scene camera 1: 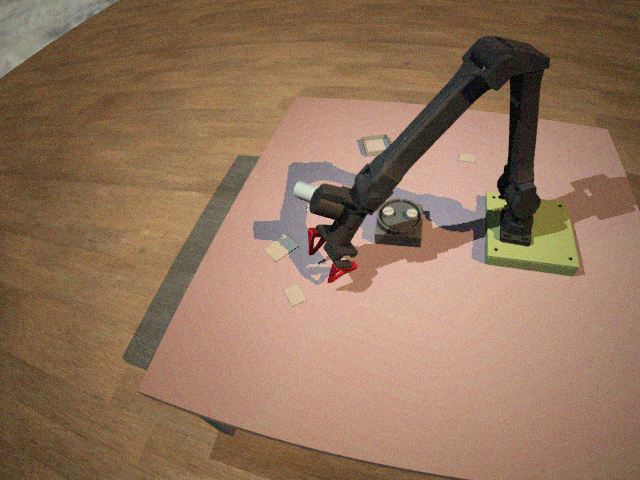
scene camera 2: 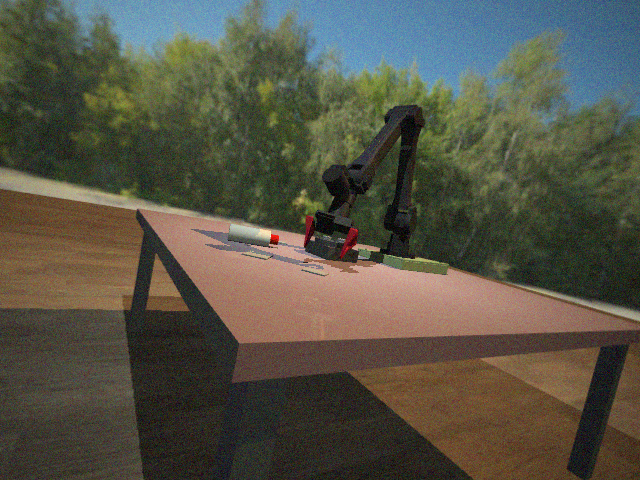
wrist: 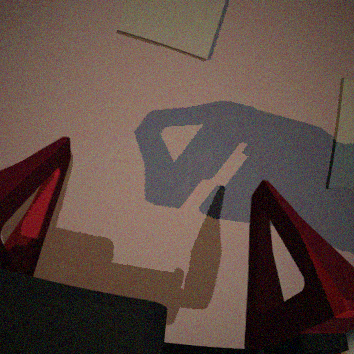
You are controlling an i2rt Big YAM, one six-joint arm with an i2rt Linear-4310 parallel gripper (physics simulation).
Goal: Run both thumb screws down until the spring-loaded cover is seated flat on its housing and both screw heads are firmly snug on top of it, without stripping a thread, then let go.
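Pixels of known places: gripper, fingertip midpoint: (scene camera 1: 320, 268) (scene camera 2: 322, 252) (wrist: 166, 167); arm's base, origin of the base link: (scene camera 1: 515, 228) (scene camera 2: 396, 255).
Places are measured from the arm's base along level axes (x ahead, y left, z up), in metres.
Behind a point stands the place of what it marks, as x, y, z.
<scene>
The dark square housing (scene camera 1: 398, 239) @[0.313, 0.106, -0.009] (scene camera 2: 330, 249) @[0.371, 0.114, -0.002] stands on the table near the arm's base. Its round dark cover (scene camera 1: 400, 223) @[0.315, 0.073, 0.018] carries two pale slotted screw heads, the left one (scene camera 1: 387, 211) @[0.355, 0.051, 0.031] and the right one (scene camera 1: 412, 212) @[0.289, 0.038, 0.031]. How far the screws stand up and whether the cover is flat cannot be told. My gripper (scene camera 1: 320, 267) @[0.480, 0.254, 0.005] (scene camera 2: 324, 253) @[0.480, 0.254, 0.005] (wrist: 166, 167) @[0.480, 0.254, 0.005] is open and empty, pointing down low over the table, to the left of the housing in scene camera 1. It is apart from the screws. The housing does not show in the wrist view.
A white cylinder (scene camera 1: 303, 190) @[0.620, 0.000, 0.010] (scene camera 2: 250, 235) @[0.595, 0.016, -0.007] with a red cap lies beyond the gripper, partly hidden by the arm in scene camera 1. Flat pale cards (scene camera 1: 295, 295) @[0.526, 0.325, -0.032] (scene camera 2: 314, 270) @[0.528, 0.318, -0.031] (wrist: 170, 25) @[0.523, 0.317, -0.032] lie near the gripper. A small framed tile (scene camera 1: 374, 145) @[0.480, -0.314, -0.034] lies farther back. The arm stands on a yellow-green base plate (scene camera 1: 547, 258) @[-0.090, 0.090, 0.006] (scene camera 2: 418, 264) @[-0.009, 0.110, -0.008].
</scene>
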